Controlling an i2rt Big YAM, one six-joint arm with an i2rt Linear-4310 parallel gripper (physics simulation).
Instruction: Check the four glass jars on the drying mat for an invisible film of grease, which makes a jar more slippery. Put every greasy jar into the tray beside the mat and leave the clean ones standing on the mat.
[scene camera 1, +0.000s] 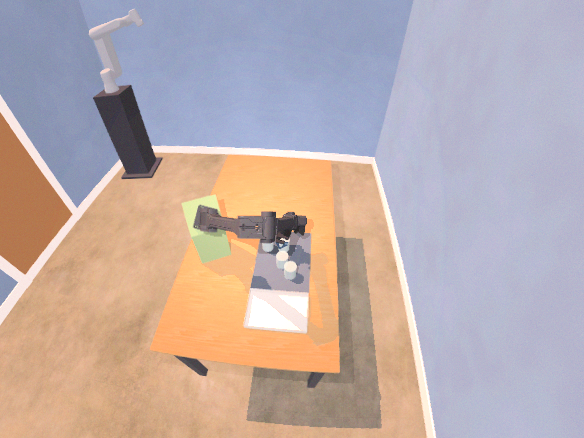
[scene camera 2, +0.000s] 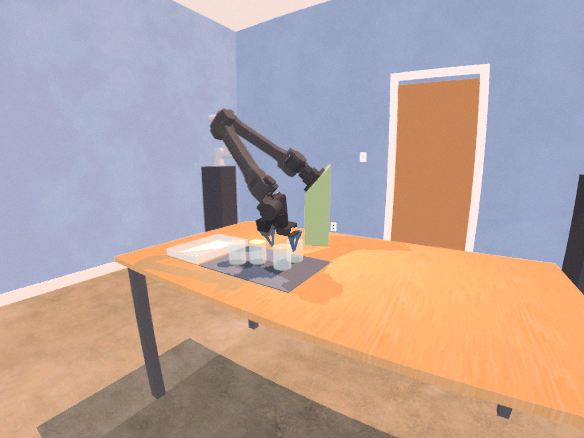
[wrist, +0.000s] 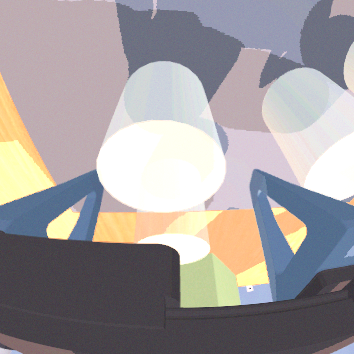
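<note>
Four pale glass jars stand upright on the grey drying mat. My gripper is open and empty, its blue fingertips near rim height of one jar. In the wrist view, this jar appears between the fingers, closer to the left one, with a gap at the right. A second jar stands behind it on the robot-base side. A third and fourth stand nearer the tray. Grease is not visible.
The white tray adjoins the mat on the wooden table. A green panel rises at the arm's base. Another pale arm stands on a dark pedestal away from the table.
</note>
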